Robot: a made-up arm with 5 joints.
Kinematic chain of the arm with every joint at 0, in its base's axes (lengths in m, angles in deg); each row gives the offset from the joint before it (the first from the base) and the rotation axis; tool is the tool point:
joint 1: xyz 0 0 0.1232 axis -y
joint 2: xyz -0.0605 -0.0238 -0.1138 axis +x
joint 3: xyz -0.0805 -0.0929 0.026 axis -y
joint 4: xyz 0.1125 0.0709 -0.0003 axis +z
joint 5: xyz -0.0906 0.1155 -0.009 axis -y
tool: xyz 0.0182 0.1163 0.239
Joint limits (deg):
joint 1: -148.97..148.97
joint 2: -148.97..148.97
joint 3: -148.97..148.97
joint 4: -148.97..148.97
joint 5: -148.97..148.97
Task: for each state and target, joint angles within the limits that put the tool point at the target. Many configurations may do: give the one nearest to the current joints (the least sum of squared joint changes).
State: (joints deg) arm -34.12 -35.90 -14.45 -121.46 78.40
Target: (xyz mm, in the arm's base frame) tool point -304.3 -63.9 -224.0
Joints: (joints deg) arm -76.06 -44.36 -34.58 -118.21 85.14
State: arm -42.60 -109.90 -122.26 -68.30 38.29
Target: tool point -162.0 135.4 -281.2
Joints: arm -13.93 -56.71 -109.62 -41.21 67.50
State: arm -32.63 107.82 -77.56 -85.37 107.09
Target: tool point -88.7 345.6 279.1
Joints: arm -12.64 82.84 -73.82 -91.60 111.84
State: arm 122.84 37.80 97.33 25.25 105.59
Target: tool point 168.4 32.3 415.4
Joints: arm 147.73 30.51 106.17 42.19 111.45
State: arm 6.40 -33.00 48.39 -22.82 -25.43
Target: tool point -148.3 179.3 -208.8
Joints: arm 48.73 -31.60 62.00 27.62 -10.41
